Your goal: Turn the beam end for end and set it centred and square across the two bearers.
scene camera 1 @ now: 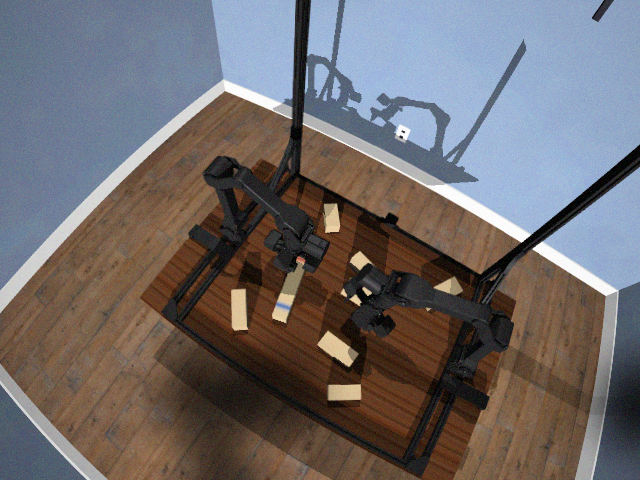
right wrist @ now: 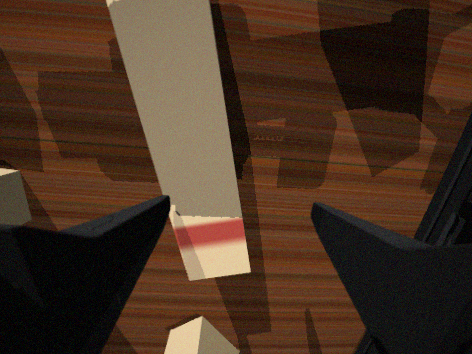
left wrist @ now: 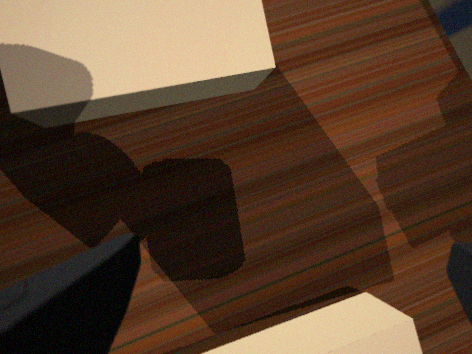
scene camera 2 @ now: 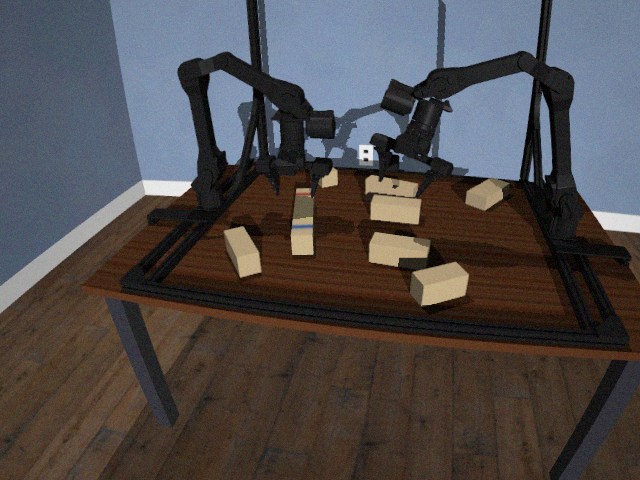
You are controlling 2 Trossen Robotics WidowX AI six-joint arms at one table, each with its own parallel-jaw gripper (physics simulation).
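Frame: origin at the left arm's base, x back, y up, z left, level; millimetres.
Where they show: left gripper, between the fingertips: [left wrist: 291, 252] [scene camera 2: 397, 189]; right gripper, between the fingertips: [right wrist: 242, 205] [scene camera 2: 294, 196]; left arm's base, origin of its link: [scene camera 1: 458, 365] [scene camera 2: 560, 233]; right arm's base, origin of its link: [scene camera 1: 235, 234] [scene camera 2: 210, 205].
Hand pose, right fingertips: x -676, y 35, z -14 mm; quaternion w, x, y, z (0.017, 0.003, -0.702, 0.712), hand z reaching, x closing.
Note:
Each offset is from my right fingertips to the top centre of the thing. "*": to the spot under its first point.
The beam @(dx +40, dy -4, dz +61 mm) [scene camera 1: 287, 294] [scene camera 2: 302, 211] [right wrist: 185, 125] is long and pale and lies on the table, its red-striped end at the back and its blue-striped end at the front. My right gripper [scene camera 2: 295, 194] [right wrist: 242, 205] is open and empty above the red end, its fingertips on either side, the beam nearer one finger in the right wrist view. My left gripper [scene camera 2: 400, 187] [left wrist: 291, 252] is open and empty above plain blocks. Two of these, a middle block @(dx +280, dy -7, dz +170 mm) [scene camera 1: 337, 348] [scene camera 2: 392, 249] and one behind it @(dx +256, dy -7, dz -30 mm) [scene camera 2: 395, 209], look like the bearers; markings do not tell.
Other plain blocks lie around: one at the left [scene camera 1: 239, 310] [scene camera 2: 241, 251], one at the front @(* dx +364, dy -4, dz +280 mm) [scene camera 1: 344, 392] [scene camera 2: 440, 284], one behind the beam @(dx +19, dy -7, dz -239 mm) [scene camera 1: 331, 218] [right wrist: 182, 337], one under my left gripper [scene camera 1: 360, 259] and one at the right back @(* dx +501, dy -16, dz -140 mm) [scene camera 2: 487, 194]. A black frame [scene camera 2: 361, 314] edges the table.

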